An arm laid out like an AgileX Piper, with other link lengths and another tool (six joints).
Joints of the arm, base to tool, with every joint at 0 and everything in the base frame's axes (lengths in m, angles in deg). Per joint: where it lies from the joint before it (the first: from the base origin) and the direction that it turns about. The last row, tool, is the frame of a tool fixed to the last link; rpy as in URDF.
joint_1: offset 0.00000 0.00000 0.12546 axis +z
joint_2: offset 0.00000 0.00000 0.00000 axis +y
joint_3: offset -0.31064 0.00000 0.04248 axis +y
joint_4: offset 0.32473 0.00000 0.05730 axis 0.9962 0 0.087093
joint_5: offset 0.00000 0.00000 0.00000 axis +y
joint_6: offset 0.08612 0.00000 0.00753 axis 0.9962 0 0.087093
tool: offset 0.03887 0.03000 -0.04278 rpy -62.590 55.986 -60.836
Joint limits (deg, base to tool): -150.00..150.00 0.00..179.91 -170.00..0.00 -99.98..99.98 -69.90..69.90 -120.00..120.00
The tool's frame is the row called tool.
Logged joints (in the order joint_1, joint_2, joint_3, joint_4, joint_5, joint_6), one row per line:
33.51 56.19 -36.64 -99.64 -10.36 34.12
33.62 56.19 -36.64 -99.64 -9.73 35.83
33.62 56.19 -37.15 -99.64 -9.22 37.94
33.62 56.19 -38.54 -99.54 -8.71 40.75
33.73 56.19 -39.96 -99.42 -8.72 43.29
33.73 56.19 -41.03 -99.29 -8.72 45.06
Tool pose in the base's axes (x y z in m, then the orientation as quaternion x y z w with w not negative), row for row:
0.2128 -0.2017 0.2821 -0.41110 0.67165 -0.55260 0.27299
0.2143 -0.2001 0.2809 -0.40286 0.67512 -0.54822 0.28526
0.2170 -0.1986 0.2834 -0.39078 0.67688 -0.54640 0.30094
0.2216 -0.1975 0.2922 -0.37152 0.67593 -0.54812 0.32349
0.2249 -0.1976 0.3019 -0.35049 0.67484 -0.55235 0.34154
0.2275 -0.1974 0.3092 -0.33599 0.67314 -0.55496 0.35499
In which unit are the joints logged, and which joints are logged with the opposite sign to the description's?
The joints are logged in degrees. Opposite sign: joint_1, joint_5.
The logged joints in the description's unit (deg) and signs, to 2 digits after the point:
-33.51 56.19 -36.64 -99.64 10.36 34.12
-33.62 56.19 -36.64 -99.64 9.73 35.83
-33.62 56.19 -37.15 -99.64 9.22 37.94
-33.62 56.19 -38.54 -99.54 8.71 40.75
-33.73 56.19 -39.96 -99.42 8.72 43.29
-33.73 56.19 -41.03 -99.29 8.72 45.06

